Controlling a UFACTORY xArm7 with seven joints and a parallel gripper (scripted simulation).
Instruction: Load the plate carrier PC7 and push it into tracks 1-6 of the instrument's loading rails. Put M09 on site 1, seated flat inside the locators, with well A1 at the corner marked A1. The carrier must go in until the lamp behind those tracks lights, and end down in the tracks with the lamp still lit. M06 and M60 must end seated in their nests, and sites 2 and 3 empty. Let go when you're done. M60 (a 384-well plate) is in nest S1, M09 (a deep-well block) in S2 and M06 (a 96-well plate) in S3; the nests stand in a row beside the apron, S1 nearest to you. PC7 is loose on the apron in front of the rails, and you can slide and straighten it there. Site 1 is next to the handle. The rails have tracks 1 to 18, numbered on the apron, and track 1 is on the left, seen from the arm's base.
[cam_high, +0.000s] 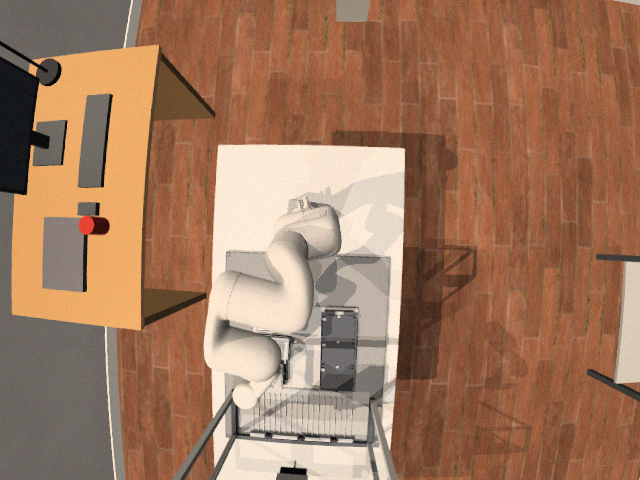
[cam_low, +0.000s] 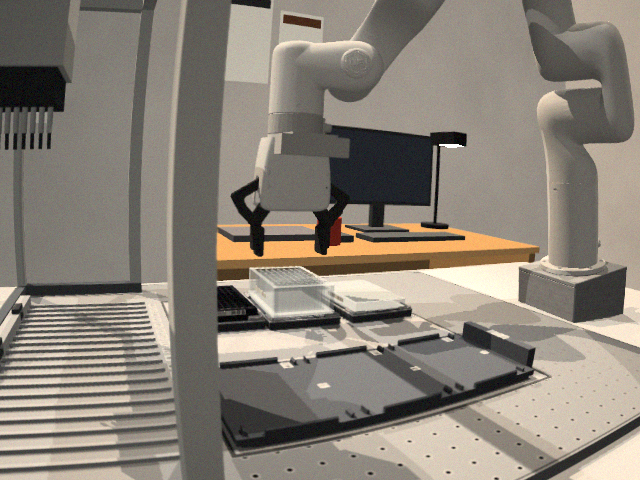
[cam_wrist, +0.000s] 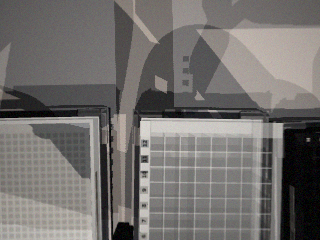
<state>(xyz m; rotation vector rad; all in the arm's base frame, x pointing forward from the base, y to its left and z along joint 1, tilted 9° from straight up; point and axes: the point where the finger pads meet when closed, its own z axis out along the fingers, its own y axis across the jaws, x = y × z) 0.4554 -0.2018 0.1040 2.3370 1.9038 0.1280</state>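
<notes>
My gripper is now 60 mm above the clear deep-well block M09. The rest, counted from my hand: nest S2: 90 mm below; then dark plate carrier PC7: 250 mm to the left, 80 mm below, 50 mm ahead; then black plate: 100 mm ahead, 70 mm below, 30 mm to the right.
</notes>
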